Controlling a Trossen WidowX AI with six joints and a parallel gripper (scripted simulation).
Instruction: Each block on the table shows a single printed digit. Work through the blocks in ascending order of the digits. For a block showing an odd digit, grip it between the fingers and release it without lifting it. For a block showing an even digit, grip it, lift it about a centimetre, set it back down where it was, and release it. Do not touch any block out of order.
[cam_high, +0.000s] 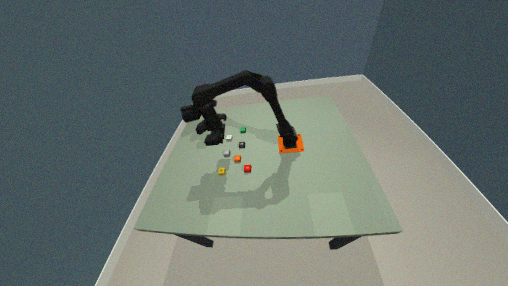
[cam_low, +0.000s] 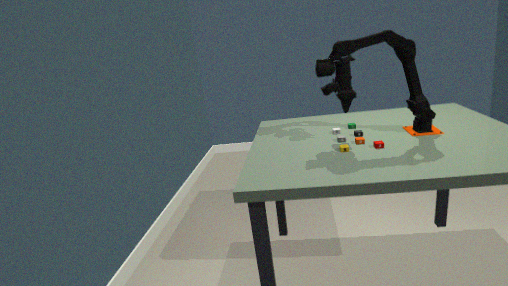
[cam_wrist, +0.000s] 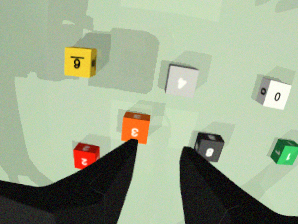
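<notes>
Right now my gripper tip is 70 mm past the black block, 70 mm to the left of it and 120 mm above it. Round my gripper tip: yellow block (30 mm ahead, 100 mm to the left, 120 mm below); then orange block (50 mm behind, 30 mm to the left, 120 mm below); then grey block (20 mm ahead, 20 mm to the right, 120 mm below).
</notes>
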